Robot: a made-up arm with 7 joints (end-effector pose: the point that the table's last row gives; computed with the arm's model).
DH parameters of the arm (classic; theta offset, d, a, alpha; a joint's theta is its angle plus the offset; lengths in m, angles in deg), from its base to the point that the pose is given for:
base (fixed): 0 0 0 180
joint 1: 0 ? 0 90
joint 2: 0 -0.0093 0 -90
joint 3: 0 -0.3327 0 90
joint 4: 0 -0.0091 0 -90
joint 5: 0 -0.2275 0 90
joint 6: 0 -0.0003 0 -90
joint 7: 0 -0.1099 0 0
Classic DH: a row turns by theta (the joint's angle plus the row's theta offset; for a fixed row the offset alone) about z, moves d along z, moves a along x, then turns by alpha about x.
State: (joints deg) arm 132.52 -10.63 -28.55 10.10 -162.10 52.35 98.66
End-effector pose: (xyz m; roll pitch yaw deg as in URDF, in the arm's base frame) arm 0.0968 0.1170 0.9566 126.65 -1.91 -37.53
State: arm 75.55 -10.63 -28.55 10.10 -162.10 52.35 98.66
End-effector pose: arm -0.0454 0.1449 0.9566 126.65 -1.91 19.44
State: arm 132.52 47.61 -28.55 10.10 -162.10 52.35 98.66
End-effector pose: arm -0.3080 -0.3244 0.7920 -175.07 -5.24 -41.52
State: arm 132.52 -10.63 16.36 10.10 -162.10 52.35 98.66
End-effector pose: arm 0.1071 0.0927 0.9587 129.06 -9.63 -81.99
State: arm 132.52 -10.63 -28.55 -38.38 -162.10 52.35 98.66
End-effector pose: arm 0.1316 0.3092 0.7985 79.91 -16.74 -24.91
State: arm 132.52 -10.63 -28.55 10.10 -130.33 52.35 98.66
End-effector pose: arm 0.1282 0.0815 0.9528 124.24 -3.33 -69.07
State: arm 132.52 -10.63 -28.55 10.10 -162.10 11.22 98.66
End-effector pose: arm 0.0651 0.0602 0.9981 167.31 3.18 -40.83
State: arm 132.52 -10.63 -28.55 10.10 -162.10 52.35 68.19
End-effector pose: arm 0.0968 0.1170 0.9566 130.12 22.20 -18.45
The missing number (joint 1, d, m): -0.3367
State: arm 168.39 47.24 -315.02 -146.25 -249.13 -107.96 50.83
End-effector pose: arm -0.0845 -0.1717 0.4930 -73.46 68.99 -17.62
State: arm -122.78 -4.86 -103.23 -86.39 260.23 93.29 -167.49
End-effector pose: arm 0.2482 0.0726 0.6600 -75.12 8.22 45.67
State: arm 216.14 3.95 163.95 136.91 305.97 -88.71 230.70
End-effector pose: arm 0.1514 -0.1460 0.5603 -158.44 -62.56 73.42
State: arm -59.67 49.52 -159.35 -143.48 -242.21 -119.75 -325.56
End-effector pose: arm 0.2294 0.1371 0.4012 132.25 26.84 -73.75
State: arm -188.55 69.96 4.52 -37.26 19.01 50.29 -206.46
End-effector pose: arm -0.5392 -0.0437 0.6605 128.46 -74.73 45.51
